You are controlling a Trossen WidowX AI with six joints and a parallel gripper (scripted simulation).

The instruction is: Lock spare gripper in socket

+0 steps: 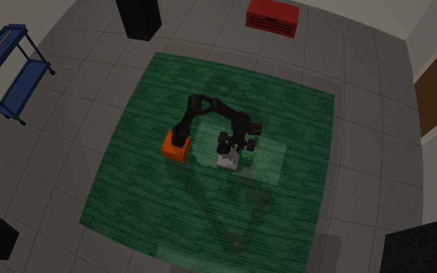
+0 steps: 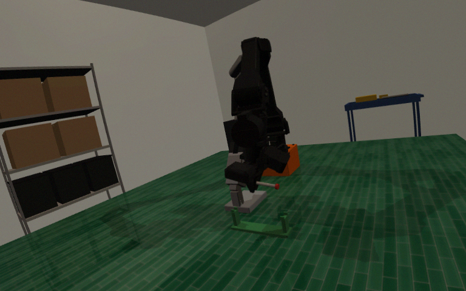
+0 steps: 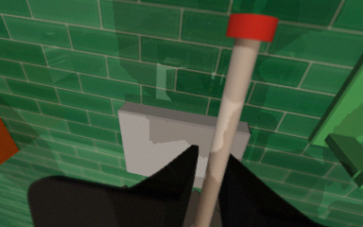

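Right now my gripper tip is 10 mm past the grey mount and 40 mm to the left of it. Round my gripper tip: green cradle (90 mm ahead, 70 mm to the left, 30 mm below); then spare gripper (20 mm behind, 50 mm to the right, 70 mm above).
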